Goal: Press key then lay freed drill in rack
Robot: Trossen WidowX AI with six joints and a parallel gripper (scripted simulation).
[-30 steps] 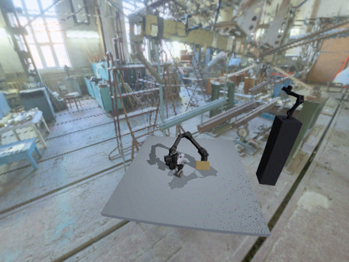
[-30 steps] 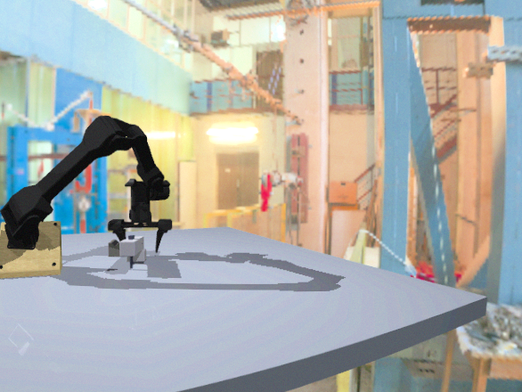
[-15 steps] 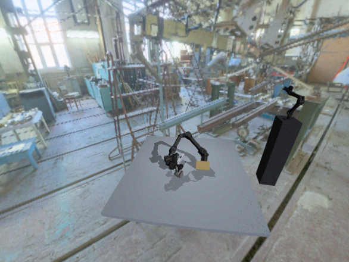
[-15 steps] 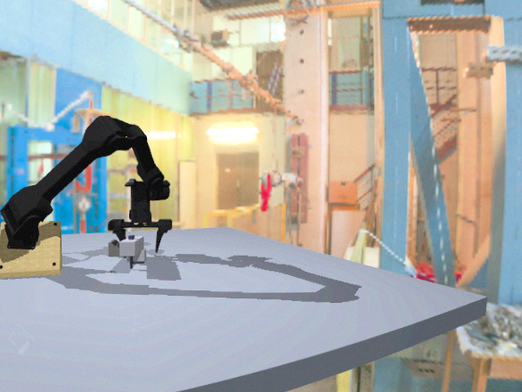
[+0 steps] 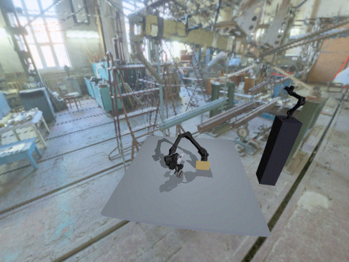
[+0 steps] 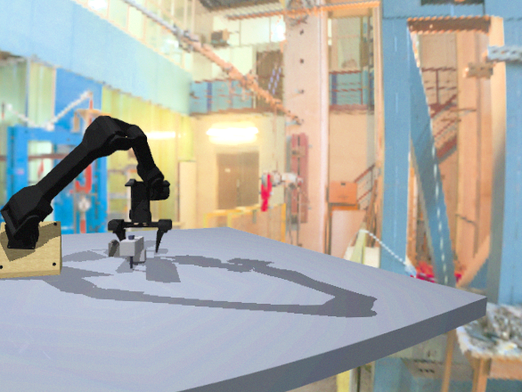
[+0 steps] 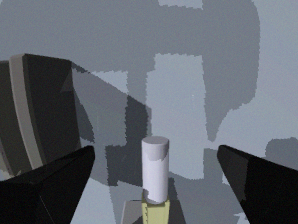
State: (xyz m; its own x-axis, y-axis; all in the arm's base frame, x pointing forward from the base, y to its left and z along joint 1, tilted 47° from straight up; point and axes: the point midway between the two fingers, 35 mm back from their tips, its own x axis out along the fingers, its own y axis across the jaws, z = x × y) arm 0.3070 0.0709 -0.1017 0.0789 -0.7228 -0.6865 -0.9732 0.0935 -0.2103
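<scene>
The drill is 10 mm behind my gripper tip, 40 mm to the right of it and 40 mm above it. The rest, counted from my gripper tip: light grey block (30 mm behind, 130 mm to the right, 40 mm above); rack (70 mm behind, 40 mm to the left, 10 mm above).
</scene>
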